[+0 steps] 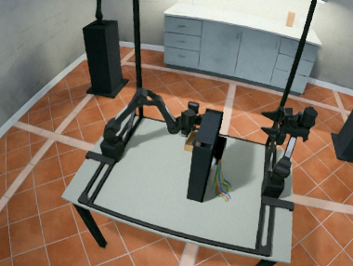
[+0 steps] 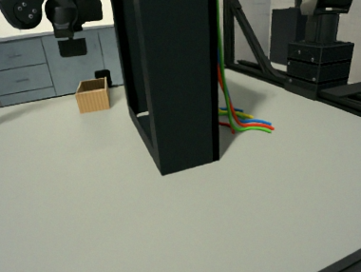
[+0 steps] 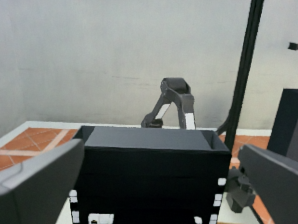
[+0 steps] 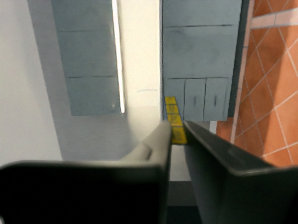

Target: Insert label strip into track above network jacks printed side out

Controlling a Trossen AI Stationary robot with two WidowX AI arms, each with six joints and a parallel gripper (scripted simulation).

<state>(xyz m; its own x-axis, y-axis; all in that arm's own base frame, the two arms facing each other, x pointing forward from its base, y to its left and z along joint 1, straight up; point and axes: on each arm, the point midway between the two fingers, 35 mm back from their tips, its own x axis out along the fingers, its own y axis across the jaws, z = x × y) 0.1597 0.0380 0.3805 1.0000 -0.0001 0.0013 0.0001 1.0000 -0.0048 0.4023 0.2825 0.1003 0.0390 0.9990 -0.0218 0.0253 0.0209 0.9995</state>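
My right gripper is now 5 cm past the yellow label strip. Round my right hand: small box 5 cm ahead, 2 cm to the left, 20 cm below.
My left hand is 370 mm past the yellow label strip, 350 mm to the left of it and 280 mm above it. Also, from my left hand: small box 480 mm below, 340 mm to the right, 270 mm behind.
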